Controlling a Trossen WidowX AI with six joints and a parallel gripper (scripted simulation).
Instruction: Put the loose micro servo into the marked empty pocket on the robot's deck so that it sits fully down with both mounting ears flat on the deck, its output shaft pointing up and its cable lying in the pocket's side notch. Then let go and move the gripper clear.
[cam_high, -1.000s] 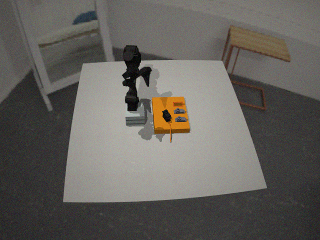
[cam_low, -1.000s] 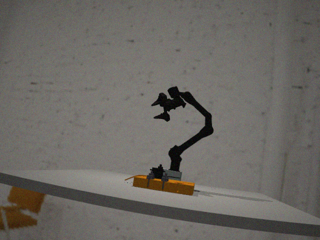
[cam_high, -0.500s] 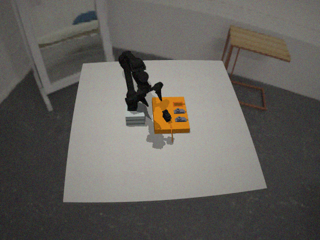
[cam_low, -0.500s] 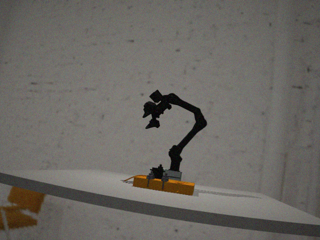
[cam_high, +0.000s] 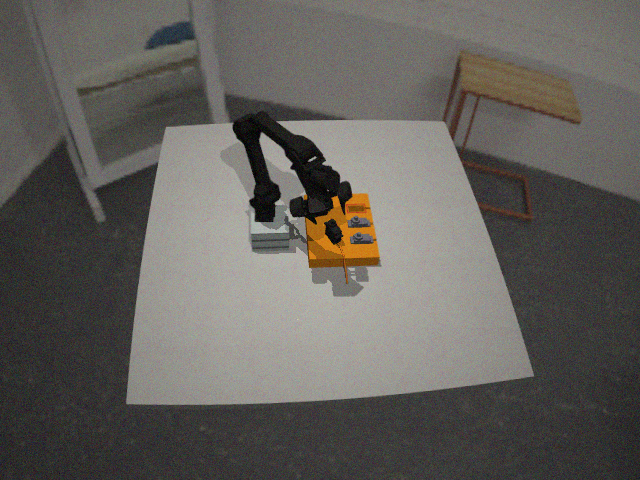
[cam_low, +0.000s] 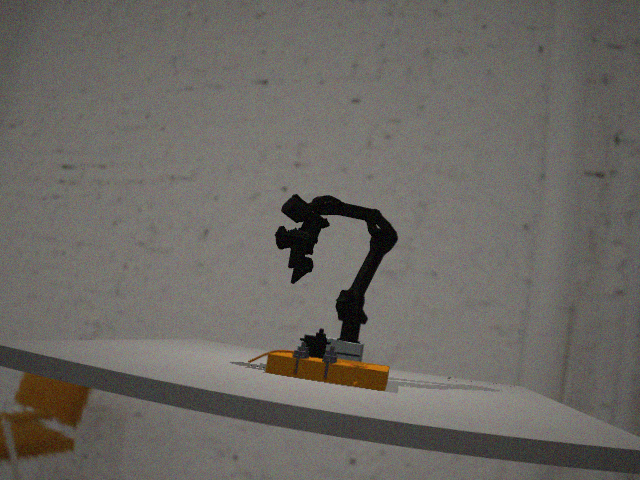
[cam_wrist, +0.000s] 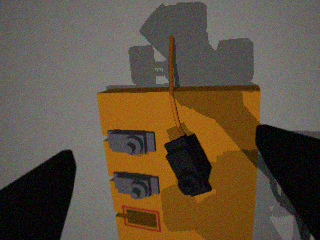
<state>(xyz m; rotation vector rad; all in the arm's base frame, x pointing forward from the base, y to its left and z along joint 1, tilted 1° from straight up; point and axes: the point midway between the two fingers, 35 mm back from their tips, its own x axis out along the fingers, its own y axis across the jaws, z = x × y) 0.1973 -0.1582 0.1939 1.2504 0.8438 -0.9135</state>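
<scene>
Right now my gripper tip is 10 mm short of the orange deck, 160 mm to the right of it and 240 mm above it.
</scene>
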